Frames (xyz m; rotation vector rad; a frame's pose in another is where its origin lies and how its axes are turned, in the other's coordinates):
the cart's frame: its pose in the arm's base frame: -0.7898 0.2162 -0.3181 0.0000 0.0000 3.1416
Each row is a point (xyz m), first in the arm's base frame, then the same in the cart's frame.
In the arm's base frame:
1: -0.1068 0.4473 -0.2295
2: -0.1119 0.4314 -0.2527
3: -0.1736 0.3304 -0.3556
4: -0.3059 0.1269 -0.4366
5: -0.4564 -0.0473 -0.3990
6: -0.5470 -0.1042 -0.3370
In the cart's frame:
1: -0.6830 -0.2311 0.0886
2: -0.6779 -0.2152 0.0654
3: -0.6162 -0.1142 -0.0375
4: -0.4839 0.0893 -0.1185
5: -0.3334 0.2635 -0.0809
6: -0.2428 0.3204 -0.0189

